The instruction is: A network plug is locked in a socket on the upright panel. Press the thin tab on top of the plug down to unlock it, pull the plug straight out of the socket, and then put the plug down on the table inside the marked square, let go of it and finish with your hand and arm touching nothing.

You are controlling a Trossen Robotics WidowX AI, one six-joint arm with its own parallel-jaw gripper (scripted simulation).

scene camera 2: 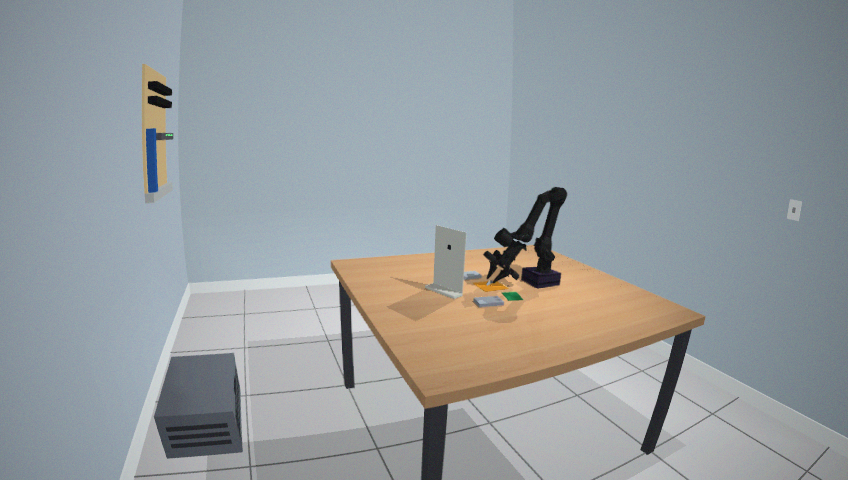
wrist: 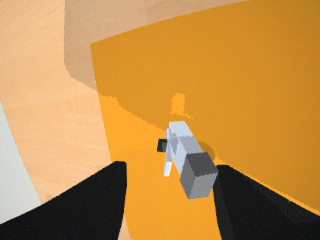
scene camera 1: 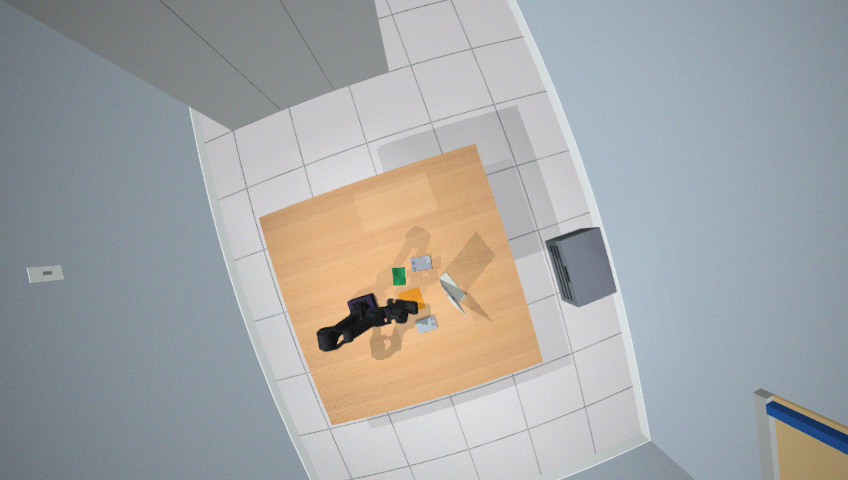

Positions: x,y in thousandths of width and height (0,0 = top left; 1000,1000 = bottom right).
Scene:
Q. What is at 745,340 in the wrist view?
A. An orange marked square.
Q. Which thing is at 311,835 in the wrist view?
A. My gripper.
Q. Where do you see a grey network plug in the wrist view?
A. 617,715

